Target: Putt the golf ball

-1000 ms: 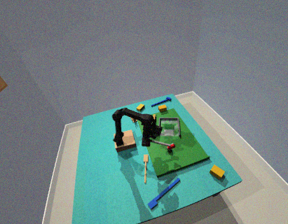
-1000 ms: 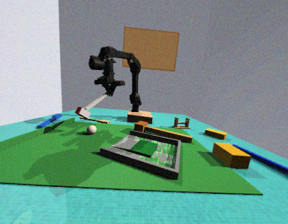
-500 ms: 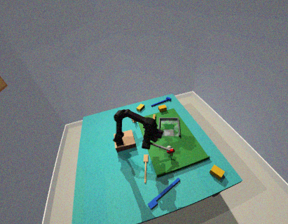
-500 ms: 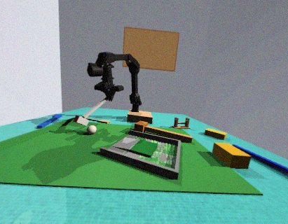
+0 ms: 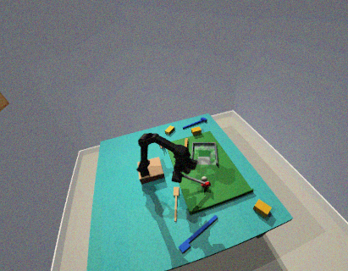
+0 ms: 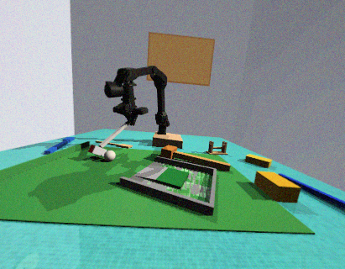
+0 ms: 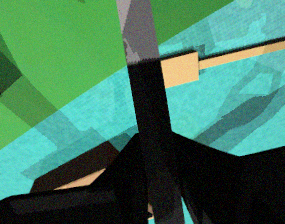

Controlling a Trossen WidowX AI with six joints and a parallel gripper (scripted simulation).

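The red putter is 100 mm ahead of my gripper tip, 50 mm to the right of it and 30 mm below it. The rest, counted from my gripper tip: white golf ball (200 mm ahead, 50 mm to the right, 110 mm below).
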